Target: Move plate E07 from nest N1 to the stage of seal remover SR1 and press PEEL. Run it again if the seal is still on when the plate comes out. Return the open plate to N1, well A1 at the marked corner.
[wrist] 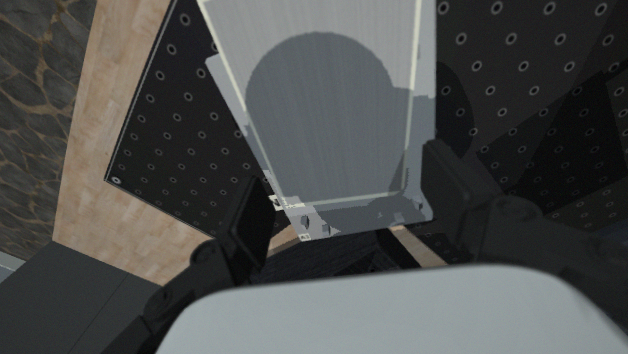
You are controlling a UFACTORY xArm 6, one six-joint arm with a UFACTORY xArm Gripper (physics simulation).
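Frame: origin at the arm's base, x right, y ahead, z up, level; metres.
Where they show: gripper, fingertip midpoint: [339, 180].
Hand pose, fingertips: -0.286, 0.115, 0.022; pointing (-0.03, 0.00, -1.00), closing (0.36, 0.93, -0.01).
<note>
After its pixels a point has its place, as x, y, z.
The plate [325, 115] {-0.317, 0.126, 0.011} shows in the wrist view at top centre. Its flat, finely streaked grey top has a pale yellowish rim, and its far end is cut off by the frame. It is over a light grey nest [360, 217] {-0.220, 0.097, -0.012}, whose near edge has small pegs and a little marker at the left corner, too blurred to read. A small label shows at the plate's near left corner. My gripper [339, 180] {-0.286, 0.115, 0.022} is open, with one dark finger on each side of the plate's near end and nothing held. A round shadow falls across the plate. The seal remover's stage and PEEL button cannot be made out.
A black board [165, 145] {-0.360, -0.036, -0.063} with rows of ringed holes extends on both sides of the nest. A wooden surface [85, 200] {-0.381, -0.226, -0.076} borders it on the left, with a stone-patterned floor beyond. A dark, partly hidden object [320, 260] {-0.159, 0.014, -0.032} is below the nest in view, behind the pale gripper body.
</note>
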